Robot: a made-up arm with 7 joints.
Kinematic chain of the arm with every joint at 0, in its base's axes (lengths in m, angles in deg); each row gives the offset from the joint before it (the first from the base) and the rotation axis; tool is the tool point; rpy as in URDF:
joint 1: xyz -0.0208 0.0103 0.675 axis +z
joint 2: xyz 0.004 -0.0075 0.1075 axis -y
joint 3: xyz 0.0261 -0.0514 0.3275 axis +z
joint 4: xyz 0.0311 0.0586 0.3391 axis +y
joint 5: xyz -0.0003 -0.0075 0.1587 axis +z
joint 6: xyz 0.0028 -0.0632 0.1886 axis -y
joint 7: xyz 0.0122 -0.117 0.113 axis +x
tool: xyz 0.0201 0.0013 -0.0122 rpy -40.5 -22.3 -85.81
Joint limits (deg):
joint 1: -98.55..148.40
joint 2: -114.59..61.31
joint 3: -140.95..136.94
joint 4: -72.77..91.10
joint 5: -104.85..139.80
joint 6: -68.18..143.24
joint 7: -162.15..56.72
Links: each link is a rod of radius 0.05 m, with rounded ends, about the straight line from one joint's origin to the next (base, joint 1, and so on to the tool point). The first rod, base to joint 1, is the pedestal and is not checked.
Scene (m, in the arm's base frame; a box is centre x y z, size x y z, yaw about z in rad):
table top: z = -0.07
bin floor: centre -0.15 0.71 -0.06 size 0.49 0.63 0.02 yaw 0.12
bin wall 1: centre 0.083 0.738 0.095 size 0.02 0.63 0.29 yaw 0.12
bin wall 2: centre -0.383 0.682 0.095 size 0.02 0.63 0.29 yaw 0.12
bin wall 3: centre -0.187 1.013 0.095 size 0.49 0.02 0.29 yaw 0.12
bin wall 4: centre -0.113 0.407 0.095 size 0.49 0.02 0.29 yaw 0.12
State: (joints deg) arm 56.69 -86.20 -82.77 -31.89 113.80 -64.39 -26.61
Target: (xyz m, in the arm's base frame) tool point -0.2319 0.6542 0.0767
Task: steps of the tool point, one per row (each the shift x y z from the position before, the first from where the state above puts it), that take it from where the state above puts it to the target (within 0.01 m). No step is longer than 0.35 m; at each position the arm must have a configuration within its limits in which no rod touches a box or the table.
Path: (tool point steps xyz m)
1: -0.2239 0.0707 -0.0750
2: -0.2278 0.0080 -0.0727
3: -0.2010 -0.1210 -0.2094
4: -0.1199 -0.2104 -0.1760

